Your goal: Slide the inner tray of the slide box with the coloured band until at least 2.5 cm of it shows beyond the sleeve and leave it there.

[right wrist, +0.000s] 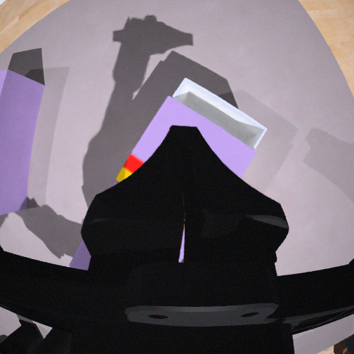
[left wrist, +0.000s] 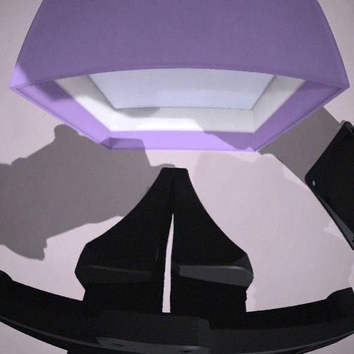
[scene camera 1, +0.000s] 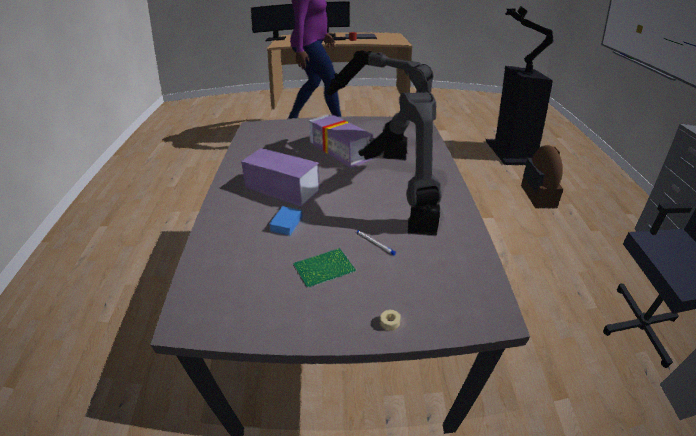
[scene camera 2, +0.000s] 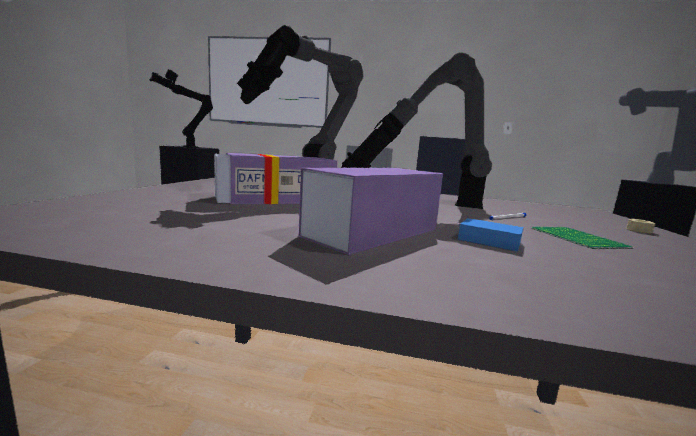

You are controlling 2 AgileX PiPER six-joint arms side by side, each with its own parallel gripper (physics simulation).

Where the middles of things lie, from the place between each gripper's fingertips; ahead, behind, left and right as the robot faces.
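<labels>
Counted from my right hand, the blue block (scene camera 2: 504, 236) is 560 mm to the left, 170 mm ahead and 230 mm below.
From my left hand, the blue block is 35 cm to the left, 30 cm ahead and 3 cm below.
</labels>
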